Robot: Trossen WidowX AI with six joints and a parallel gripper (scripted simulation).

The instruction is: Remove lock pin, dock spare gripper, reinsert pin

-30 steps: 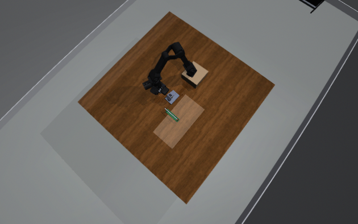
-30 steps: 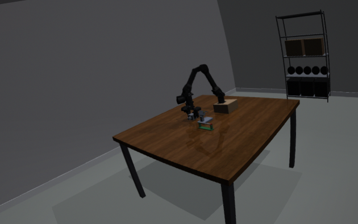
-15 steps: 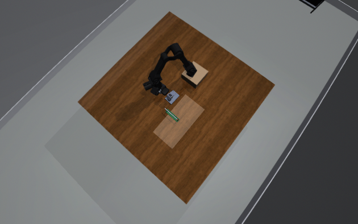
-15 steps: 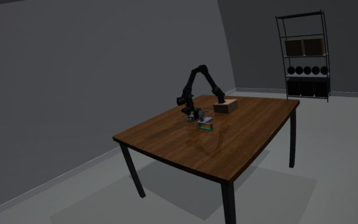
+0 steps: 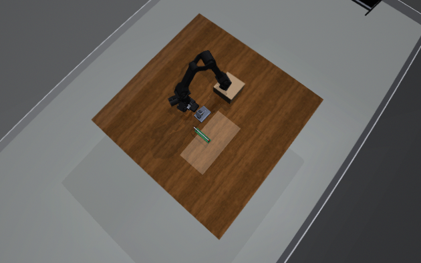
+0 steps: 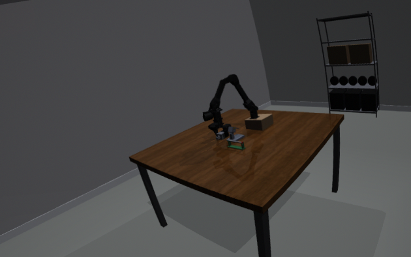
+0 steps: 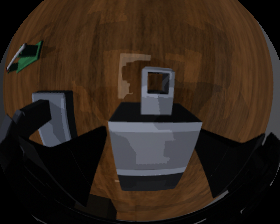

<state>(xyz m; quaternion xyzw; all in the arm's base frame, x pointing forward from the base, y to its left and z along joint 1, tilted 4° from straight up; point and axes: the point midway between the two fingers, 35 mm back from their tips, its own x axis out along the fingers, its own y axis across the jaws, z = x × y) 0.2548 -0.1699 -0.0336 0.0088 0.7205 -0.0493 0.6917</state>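
The spare gripper is 1 cm above my gripper tip. From my gripper tip the other things lie so: green rack 14 cm ahead, 22 cm to the left, 1 cm above; then grey mount 1 cm ahead, 13 cm to the left, 4 cm above.
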